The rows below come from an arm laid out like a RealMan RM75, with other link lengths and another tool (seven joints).
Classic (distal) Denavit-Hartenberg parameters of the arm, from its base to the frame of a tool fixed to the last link. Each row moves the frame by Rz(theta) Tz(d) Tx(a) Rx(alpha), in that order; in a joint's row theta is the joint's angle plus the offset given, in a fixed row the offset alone. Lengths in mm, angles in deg.
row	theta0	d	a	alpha
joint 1	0	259.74	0	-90
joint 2	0	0	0	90
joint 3	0	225.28	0	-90
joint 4	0	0	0	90
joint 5	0	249.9	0	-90
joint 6	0	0	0	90
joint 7	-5.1	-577.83	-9.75	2.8
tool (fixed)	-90	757.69	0	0
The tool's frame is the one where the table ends.
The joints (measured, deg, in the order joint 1, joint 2, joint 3, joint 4, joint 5, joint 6, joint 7), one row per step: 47.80 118.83 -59.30 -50.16 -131.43 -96.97 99.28; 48.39 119.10 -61.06 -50.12 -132.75 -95.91 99.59; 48.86 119.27 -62.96 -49.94 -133.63 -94.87 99.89; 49.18 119.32 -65.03 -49.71 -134.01 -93.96 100.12; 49.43 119.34 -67.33 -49.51 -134.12 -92.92 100.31; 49.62 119.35 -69.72 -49.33 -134.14 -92.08 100.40; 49.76 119.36 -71.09 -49.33 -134.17 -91.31 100.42; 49.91 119.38 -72.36 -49.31 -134.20 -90.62 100.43; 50.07 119.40 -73.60 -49.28 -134.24 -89.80 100.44; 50.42 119.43 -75.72 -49.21 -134.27 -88.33 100.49; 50.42 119.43 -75.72 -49.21 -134.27 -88.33 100.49; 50.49 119.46 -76.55 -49.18 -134.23 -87.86 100.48; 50.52 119.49 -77.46 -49.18 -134.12 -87.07 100.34
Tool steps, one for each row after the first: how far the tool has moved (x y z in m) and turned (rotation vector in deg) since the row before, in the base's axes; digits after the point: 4 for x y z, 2 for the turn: -0.0012 0.0005 -0.0066 -0.19 -2.32 1.10; -0.0009 0.0000 -0.0065 -0.26 -2.02 1.02; -0.0007 -0.0009 -0.0062 -0.42 -1.70 1.02; -0.0010 -0.0010 -0.0065 -0.38 -1.58 1.16; -0.0007 -0.0020 -0.0066 -0.62 -1.55 1.25; -0.0011 -0.0001 -0.0035 -0.02 -0.85 0.92; -0.0011 -0.0002 -0.0033 -0.06 -0.78 0.88; -0.0011 0.0002 -0.0032 0.08 -0.74 0.90; -0.0025 0.0006 -0.0055 0.19 -1.21 1.60; 0.0000 0.0000 0.0000 0.00 0.00 0.00; -0.0006 -0.0004 -0.0024 -0.06 -0.42 0.56; -0.0010 0.0003 -0.0025 0.17 -0.32 0.78
